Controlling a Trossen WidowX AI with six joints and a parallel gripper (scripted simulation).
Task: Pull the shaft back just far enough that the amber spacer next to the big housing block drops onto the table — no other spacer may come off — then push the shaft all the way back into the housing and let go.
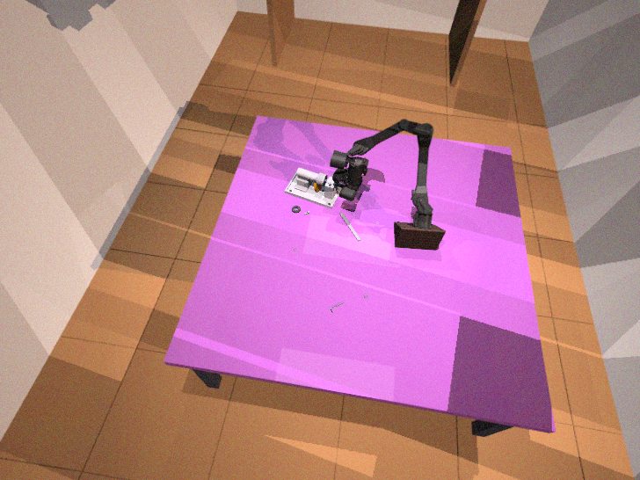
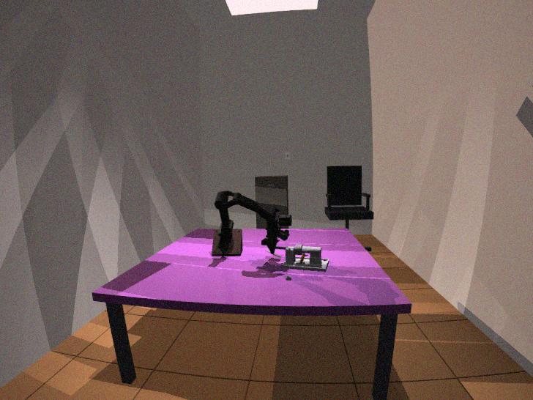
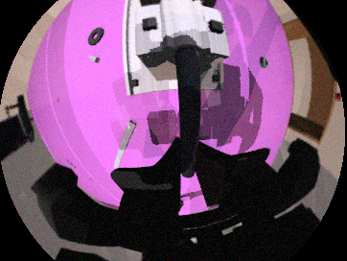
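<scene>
My gripper tip is now 70 mm short of the thin dark shaft, 30 mm below it and 20 mm to the left of it. Round my gripper tip: grey support block: 180 mm ahead, 40 mm to the right; then metal strip: 140 mm to the left, 40 mm below, 20 mm behind; then amber spacer: 170 mm ahead, 40 mm to the right, 10 mm below.
</scene>
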